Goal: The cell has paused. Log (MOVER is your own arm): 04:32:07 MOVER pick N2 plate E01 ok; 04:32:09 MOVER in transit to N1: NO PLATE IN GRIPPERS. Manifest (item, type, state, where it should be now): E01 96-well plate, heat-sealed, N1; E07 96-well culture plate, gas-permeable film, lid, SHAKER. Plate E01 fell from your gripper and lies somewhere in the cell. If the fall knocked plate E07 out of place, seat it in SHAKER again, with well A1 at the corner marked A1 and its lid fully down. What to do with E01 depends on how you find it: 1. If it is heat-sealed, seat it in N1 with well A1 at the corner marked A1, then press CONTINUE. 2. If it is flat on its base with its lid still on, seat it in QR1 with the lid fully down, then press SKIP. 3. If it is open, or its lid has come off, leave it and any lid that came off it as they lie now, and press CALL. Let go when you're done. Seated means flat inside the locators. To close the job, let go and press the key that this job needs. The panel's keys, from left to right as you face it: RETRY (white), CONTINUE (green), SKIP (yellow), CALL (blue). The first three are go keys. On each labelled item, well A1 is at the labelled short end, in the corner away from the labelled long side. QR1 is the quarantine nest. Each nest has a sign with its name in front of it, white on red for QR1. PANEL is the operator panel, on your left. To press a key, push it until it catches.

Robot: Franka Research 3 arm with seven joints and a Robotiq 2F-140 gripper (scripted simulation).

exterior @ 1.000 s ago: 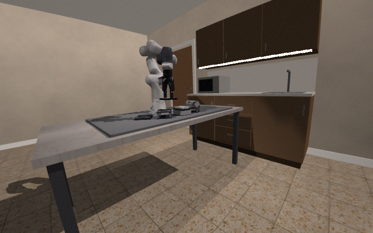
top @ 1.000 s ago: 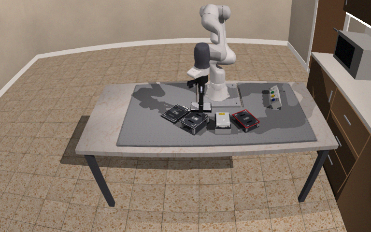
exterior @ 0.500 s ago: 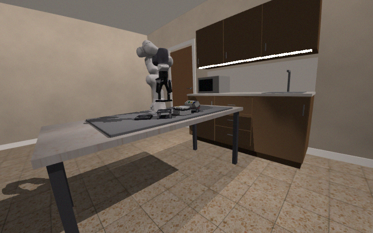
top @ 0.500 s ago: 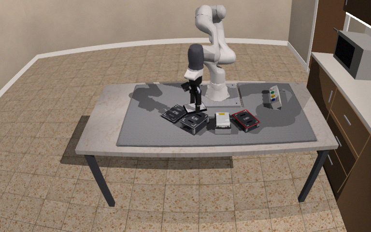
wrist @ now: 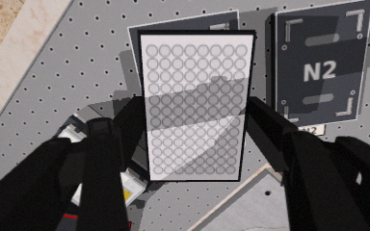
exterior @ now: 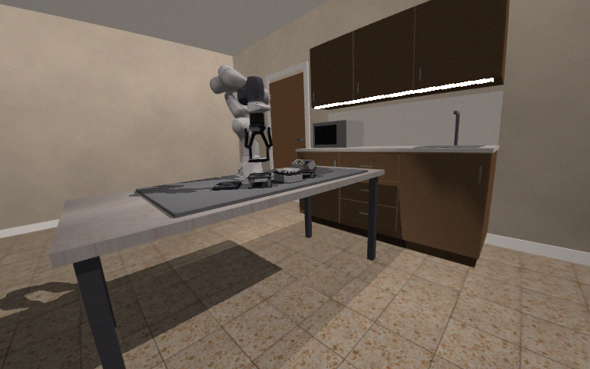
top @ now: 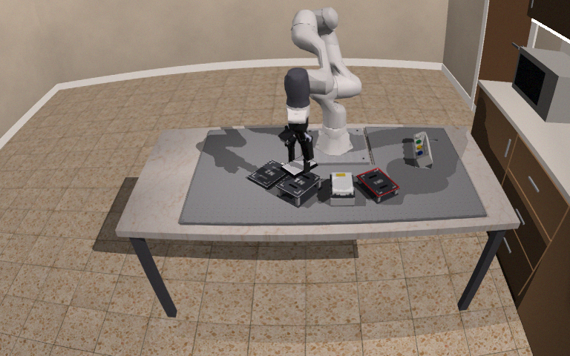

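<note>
Right now my hand is 30 mm past the A1 mark, 90 mm to the right of it and 100 mm above it. Also, from my hand: yellow key: 260 mm behind, 580 mm to the left, 90 mm below; then blue CALL key: 210 mm behind, 570 mm to the left, 90 mm below; then plate E01: 20 mm below.
</note>
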